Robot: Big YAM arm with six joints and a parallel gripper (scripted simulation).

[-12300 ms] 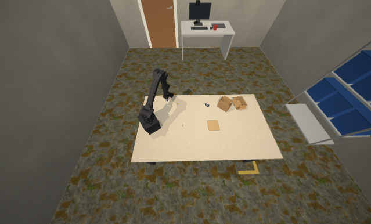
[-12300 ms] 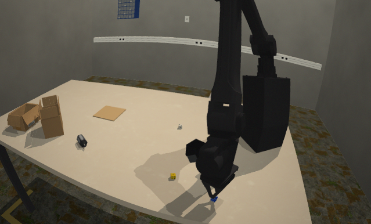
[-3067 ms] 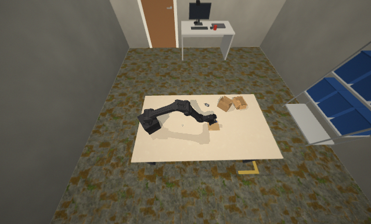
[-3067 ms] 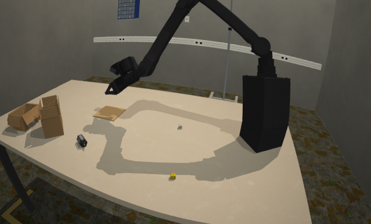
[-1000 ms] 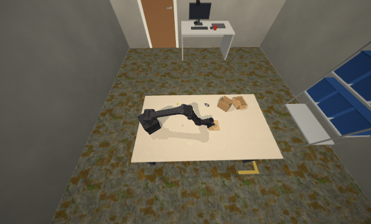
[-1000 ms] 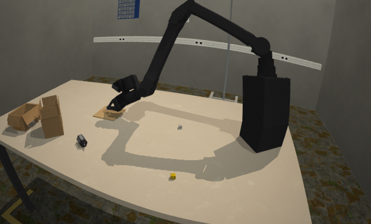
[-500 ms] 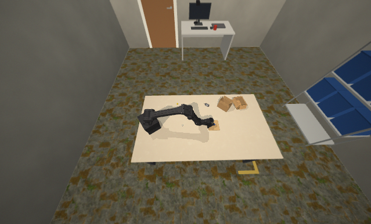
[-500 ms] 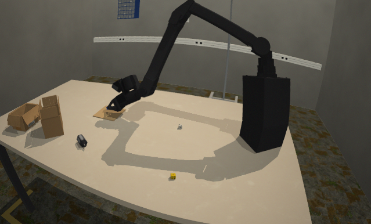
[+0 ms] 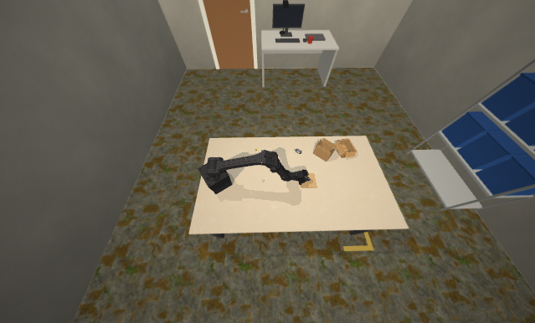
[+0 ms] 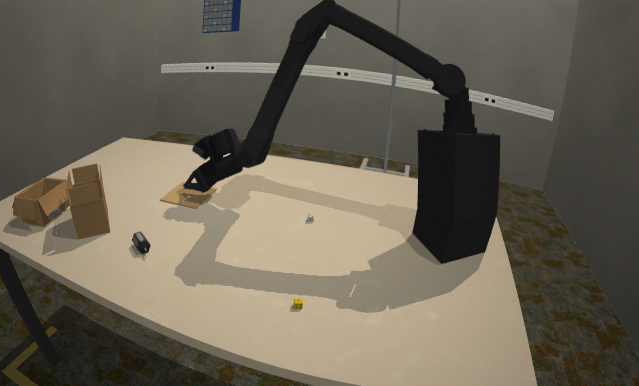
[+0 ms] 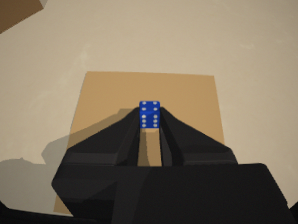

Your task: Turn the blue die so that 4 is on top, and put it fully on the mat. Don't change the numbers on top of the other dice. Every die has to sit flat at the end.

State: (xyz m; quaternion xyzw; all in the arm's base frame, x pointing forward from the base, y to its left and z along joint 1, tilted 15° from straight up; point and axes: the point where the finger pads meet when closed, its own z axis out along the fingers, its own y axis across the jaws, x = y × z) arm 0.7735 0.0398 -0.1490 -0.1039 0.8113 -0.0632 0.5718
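Right now the mat is 3 cm below my hand. Round my hand: blue die (1 cm ahead); then yellow die (48 cm behind, 33 cm to the left, 2 cm below); then white die (39 cm behind, 1 cm to the right, 2 cm below).
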